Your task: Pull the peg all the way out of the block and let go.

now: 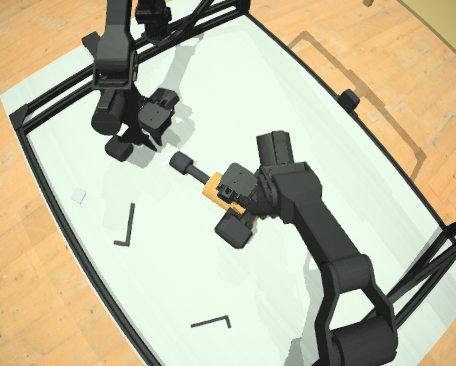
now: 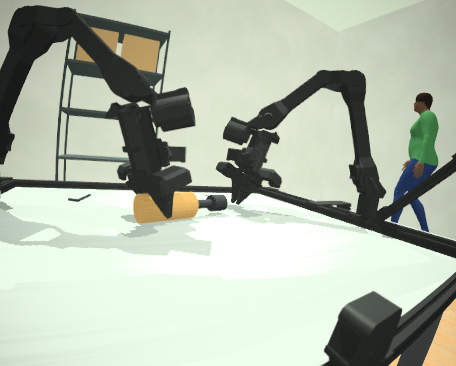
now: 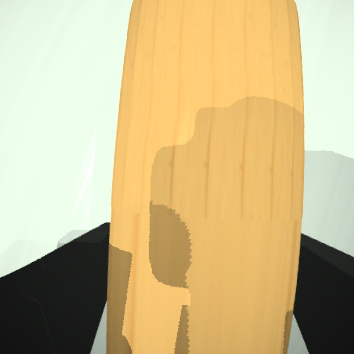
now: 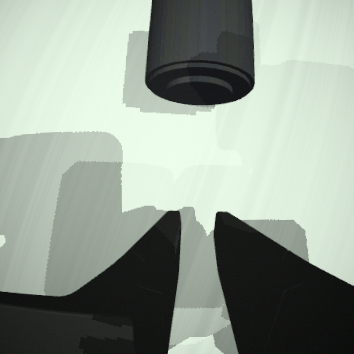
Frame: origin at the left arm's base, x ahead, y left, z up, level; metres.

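Where they show: left gripper, between the fingertips: (image 1: 237,205) (image 2: 161,213) (image 3: 197,237); right gripper, between the fingertips: (image 1: 157,148) (image 2: 234,203) (image 4: 196,222); right arm's base, origin of its link: (image 1: 156,34) (image 2: 365,216).
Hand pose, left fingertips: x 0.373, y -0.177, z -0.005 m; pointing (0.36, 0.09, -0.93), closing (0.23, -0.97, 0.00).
Each offset is from my left fingertips to the top centre of the thing. "spot": to the spot under its first point.
The orange wooden block @(dz +0.042, dx +0.011, dy +0.002 m) (image 1: 212,185) (image 2: 185,205) (image 3: 215,60) lies on its side on the table. My left gripper (image 1: 244,209) (image 2: 164,210) (image 3: 197,237) is shut on it, one finger on each side. The dark peg @(dz +0.032, dx +0.105, dy +0.023 m) (image 1: 181,162) (image 2: 217,202) (image 4: 200,45) sticks out of the block's end, with its thick head and a length of thinner shaft showing; its inner end is hidden in the block. My right gripper (image 1: 156,145) (image 2: 237,201) (image 4: 196,222) is shut to a narrow gap with nothing between its fingers, a short way off the peg's head and apart from it.
Two dark L-shaped pieces @(dz -0.006, dx +0.126, dy +0.209 m) (image 1: 131,225) @(dz -0.008, dx -0.154, dy +0.211 m) (image 1: 212,321) and a small pale square @(spot: dz -0.011, dx +0.249, dy +0.256 m) (image 1: 78,195) lie on the table. A black frame (image 1: 72,220) runs along the table edges, with a dark box-shaped fixture @(spot: dz +0.032, dx +0.009, dy -0.390 m) (image 1: 349,100) (image 2: 367,320) on one side.
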